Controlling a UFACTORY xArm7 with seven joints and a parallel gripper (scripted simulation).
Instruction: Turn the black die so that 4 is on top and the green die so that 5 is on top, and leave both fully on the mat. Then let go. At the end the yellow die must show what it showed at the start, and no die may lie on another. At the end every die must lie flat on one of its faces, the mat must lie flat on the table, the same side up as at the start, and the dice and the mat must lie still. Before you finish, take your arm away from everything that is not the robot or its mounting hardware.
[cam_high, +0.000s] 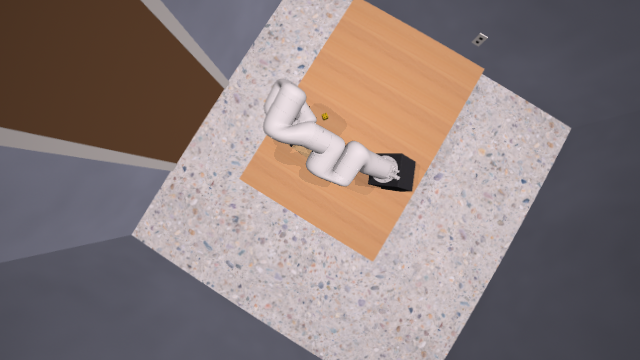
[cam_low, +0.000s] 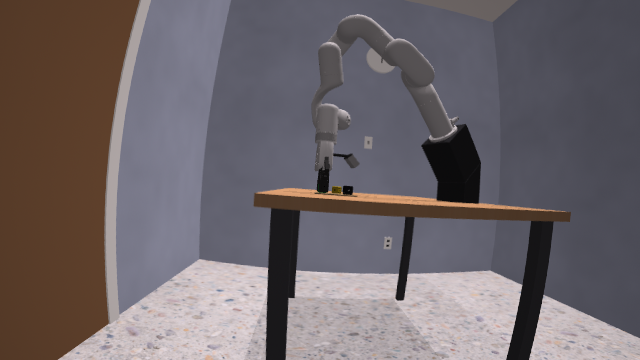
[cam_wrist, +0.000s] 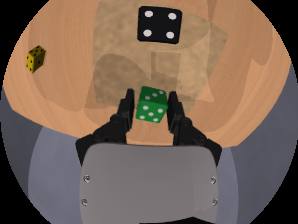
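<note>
Now: the green die 1 cm below my hand. Also, from my hand: yellow die: 19 cm to the right, 7 cm behind, 1 cm below; black die: 9 cm behind, 1 cm to the right, 1 cm below; tan mat: 4 cm behind, 2 cm below.
</note>
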